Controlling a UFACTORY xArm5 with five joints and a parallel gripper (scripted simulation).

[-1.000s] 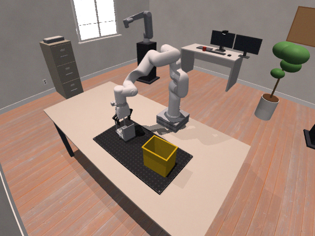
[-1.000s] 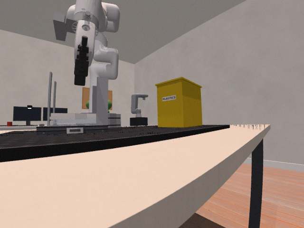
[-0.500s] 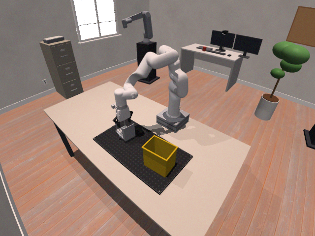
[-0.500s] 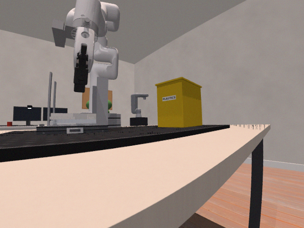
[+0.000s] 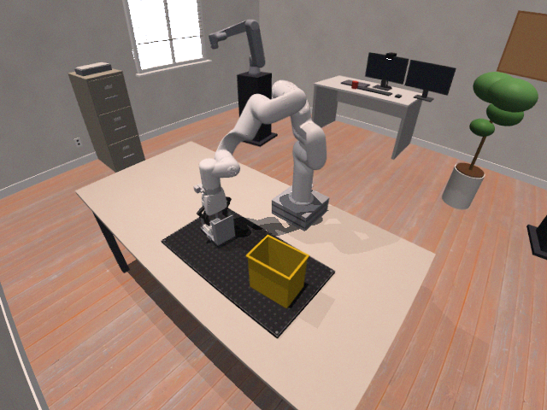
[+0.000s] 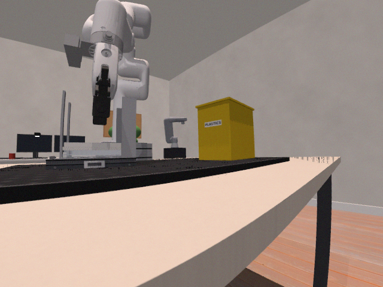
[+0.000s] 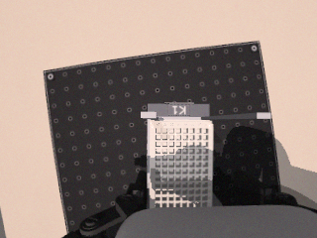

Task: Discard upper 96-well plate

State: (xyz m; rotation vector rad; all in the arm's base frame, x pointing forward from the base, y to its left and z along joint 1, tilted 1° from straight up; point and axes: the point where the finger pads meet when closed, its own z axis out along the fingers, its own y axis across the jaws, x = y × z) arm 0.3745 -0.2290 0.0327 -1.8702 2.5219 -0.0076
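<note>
Now: the 96-well plate 70 mm below my hand. The rest, counted from my hand: yellow plastics bin: 380 mm to the left, 100 mm ahead, 20 mm below.
</note>
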